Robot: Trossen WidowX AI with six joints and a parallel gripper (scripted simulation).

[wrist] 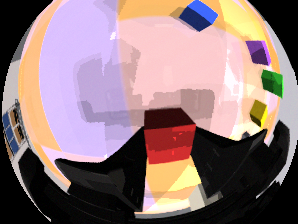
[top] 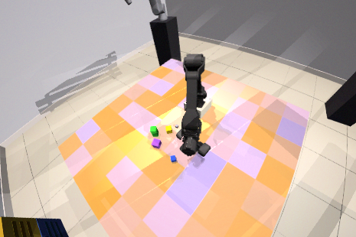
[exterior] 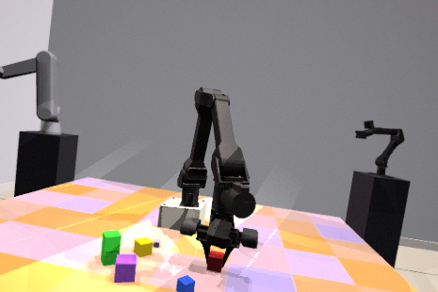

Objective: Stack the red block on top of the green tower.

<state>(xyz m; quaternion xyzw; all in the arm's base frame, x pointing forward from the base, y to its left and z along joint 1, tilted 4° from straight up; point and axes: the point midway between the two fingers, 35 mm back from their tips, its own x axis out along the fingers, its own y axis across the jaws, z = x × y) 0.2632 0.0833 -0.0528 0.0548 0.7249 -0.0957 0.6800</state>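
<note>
The purple block lies 80 mm ahead of my gripper tip, 200 mm to the right of it and 10 mm above it. From my gripper tip the other things lie so: blue block: 110 mm ahead, 70 mm to the right; then red block: 10 mm above; then tiny dark cube: 90 mm behind, 160 mm to the right.
</note>
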